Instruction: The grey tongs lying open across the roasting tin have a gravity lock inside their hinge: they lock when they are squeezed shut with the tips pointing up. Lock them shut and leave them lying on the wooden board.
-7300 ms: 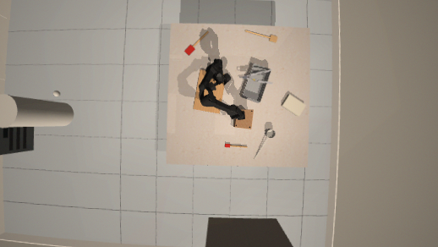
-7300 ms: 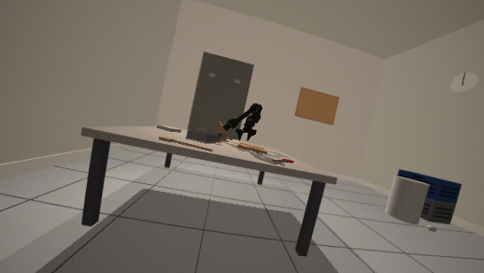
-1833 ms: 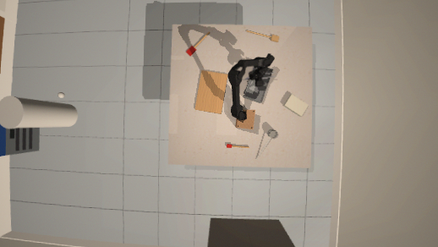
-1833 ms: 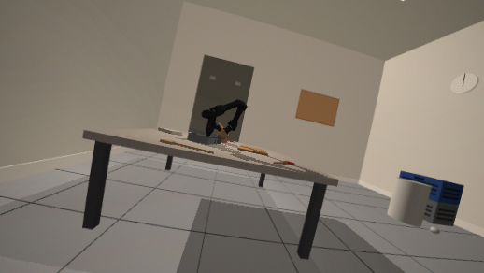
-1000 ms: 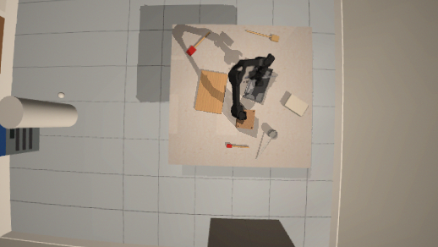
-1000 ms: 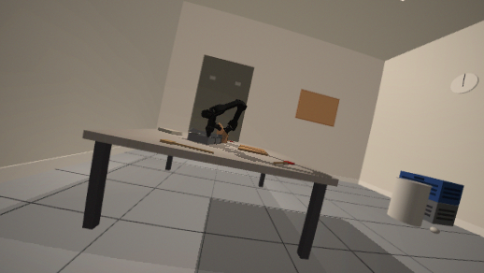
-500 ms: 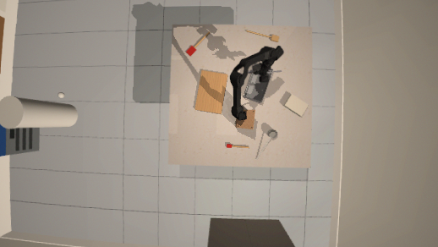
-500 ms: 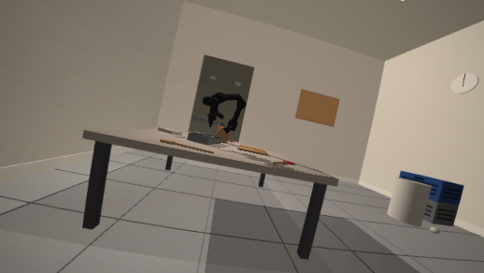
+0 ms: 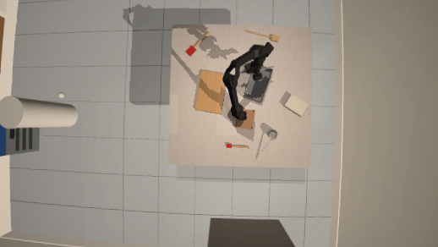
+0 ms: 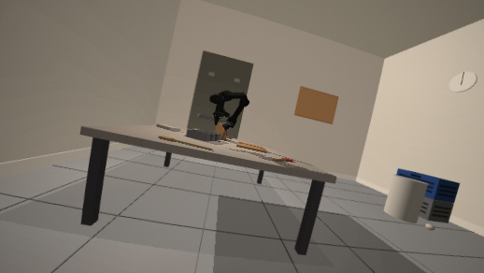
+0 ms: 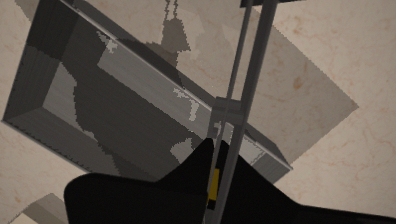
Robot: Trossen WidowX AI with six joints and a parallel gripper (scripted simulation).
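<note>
The wooden board lies 350 mm to the left of my gripper tip, 120 mm below it and 110 mm behind it. From my gripper tip the other things lie so: cream block 410 mm to the right, 260 mm behind, 120 mm below; then red-headed tool 460 mm to the left, 320 mm ahead, 120 mm below; then grey roasting tin 100 mm below, 70 mm to the right, 60 mm behind.
</note>
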